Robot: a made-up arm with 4 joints.
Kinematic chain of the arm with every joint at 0, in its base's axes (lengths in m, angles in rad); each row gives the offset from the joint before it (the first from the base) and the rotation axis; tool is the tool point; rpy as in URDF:
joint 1: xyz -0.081 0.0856 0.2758 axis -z
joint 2: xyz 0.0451 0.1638 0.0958 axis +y
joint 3: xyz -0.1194 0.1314 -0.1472 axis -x
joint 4: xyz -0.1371 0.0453 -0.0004 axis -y
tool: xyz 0.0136 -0.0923 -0.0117 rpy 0 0 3.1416
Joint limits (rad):
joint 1: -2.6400..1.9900
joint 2: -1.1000..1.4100
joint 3: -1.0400..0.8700
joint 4: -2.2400..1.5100
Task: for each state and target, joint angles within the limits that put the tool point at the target. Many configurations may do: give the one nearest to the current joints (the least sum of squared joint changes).
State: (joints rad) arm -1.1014 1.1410 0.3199 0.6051
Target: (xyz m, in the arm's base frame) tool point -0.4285 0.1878 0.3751
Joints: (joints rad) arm -0.5087 0.6483 -0.5213 0.2645
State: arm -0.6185 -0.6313 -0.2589 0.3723
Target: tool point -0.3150 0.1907 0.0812
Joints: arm -1.0806 -0.7313 -0.4265 0.2423
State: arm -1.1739 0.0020 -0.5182 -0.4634
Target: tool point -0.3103 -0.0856 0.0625
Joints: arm -2.0601 -0.6362 -0.9531 -0.7642
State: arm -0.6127 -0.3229 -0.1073 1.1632
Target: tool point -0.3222 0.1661 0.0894
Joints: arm -1.1250 -0.6967 -0.5661 1.0725
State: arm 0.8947 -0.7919 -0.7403 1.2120
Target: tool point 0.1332 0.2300 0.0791
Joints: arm 1.0308 -0.7381 -0.8270 1.1577
